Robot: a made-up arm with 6 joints. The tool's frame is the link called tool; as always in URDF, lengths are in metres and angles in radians.
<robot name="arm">
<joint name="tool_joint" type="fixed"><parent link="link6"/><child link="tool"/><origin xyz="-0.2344 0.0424 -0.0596"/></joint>
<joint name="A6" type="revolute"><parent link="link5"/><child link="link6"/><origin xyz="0.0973 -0.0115 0.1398"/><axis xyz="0 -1 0"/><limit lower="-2.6" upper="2.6"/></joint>
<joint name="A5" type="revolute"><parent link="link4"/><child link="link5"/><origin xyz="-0.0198 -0.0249 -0.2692"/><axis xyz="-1 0 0"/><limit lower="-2.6" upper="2.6"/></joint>
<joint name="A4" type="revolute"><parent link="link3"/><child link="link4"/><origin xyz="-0.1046 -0.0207 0.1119"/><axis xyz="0 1 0"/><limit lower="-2.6" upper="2.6"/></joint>
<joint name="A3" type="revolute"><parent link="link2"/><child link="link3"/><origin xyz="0.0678 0.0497 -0.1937"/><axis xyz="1 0 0"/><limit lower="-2.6" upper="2.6"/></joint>
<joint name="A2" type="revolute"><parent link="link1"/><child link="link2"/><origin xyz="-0.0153 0.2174 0.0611"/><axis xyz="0 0 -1"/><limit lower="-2.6" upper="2.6"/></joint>
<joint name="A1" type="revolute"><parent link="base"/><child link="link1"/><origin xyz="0 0 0.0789"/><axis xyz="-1 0 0"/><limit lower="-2.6" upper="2.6"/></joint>
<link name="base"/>
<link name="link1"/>
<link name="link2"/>
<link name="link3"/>
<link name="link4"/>
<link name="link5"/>
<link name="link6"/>
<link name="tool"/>
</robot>
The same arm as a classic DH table. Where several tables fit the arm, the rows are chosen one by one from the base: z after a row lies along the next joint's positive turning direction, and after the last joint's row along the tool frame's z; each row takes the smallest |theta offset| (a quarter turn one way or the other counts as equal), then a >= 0, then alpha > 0; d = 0 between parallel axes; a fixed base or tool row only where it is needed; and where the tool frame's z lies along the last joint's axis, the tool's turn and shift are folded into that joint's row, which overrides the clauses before.
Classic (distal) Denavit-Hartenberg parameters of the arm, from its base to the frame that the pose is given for. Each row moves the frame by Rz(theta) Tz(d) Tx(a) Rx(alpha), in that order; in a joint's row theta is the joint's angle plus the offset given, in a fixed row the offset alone. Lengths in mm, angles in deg.
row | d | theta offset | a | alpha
base (fixed) | 78.9 | -90 | 0 | 90
A1 | 15.3 | 0 | -217.4 | 90
A2 | 132.6 | 0 | -49.7 | 90
A3 | -36.8 | -90 | 111.9 | 90
A4 | -45.6 | 0 | -269.2 | 90
A5 | -77.5 | 0 | 139.8 | 90
A6 | -30.9 | 90 | 234.4 | 90
tool (fixed) | -59.6 | 180 | 0 | 0
Joint limits (deg, base to tool): -148.97..148.97 -148.97..148.97 -148.97..148.97 -148.97..148.97 -148.97..148.97 -148.97..148.97

